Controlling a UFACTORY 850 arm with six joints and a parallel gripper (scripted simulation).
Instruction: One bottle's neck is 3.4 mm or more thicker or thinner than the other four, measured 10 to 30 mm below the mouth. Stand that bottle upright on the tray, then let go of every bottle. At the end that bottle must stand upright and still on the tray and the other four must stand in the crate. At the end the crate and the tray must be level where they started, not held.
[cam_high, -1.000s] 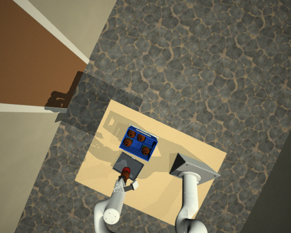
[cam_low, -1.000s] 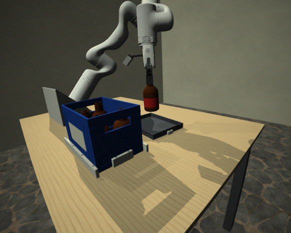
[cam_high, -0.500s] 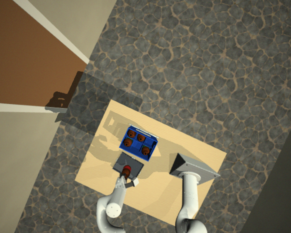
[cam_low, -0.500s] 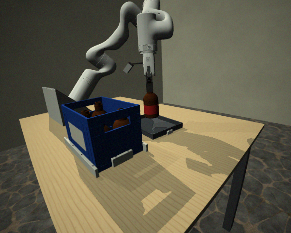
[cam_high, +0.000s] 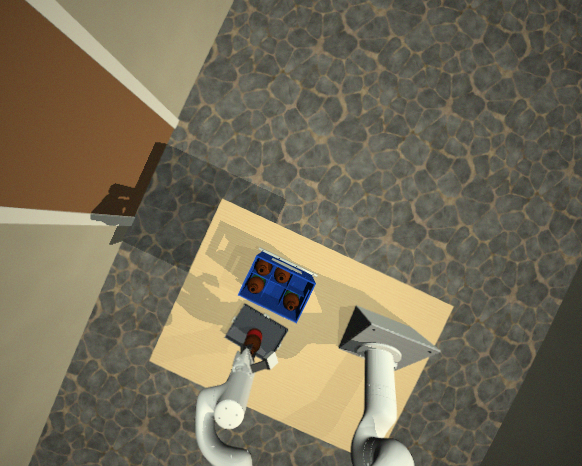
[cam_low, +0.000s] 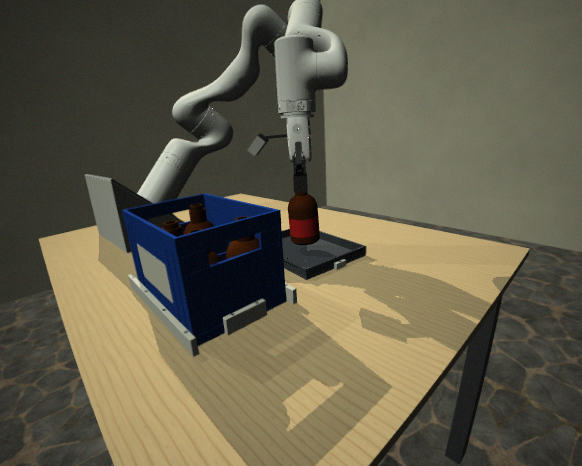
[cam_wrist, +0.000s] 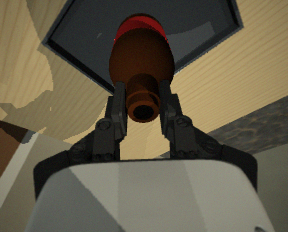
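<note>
My hand is 170 mm above the dark tray. Round my hand: blue crate 30 mm behind, 280 mm to the right, 100 mm below; then brown bottle 110 mm behind, 220 mm to the right, 90 mm below.
</note>
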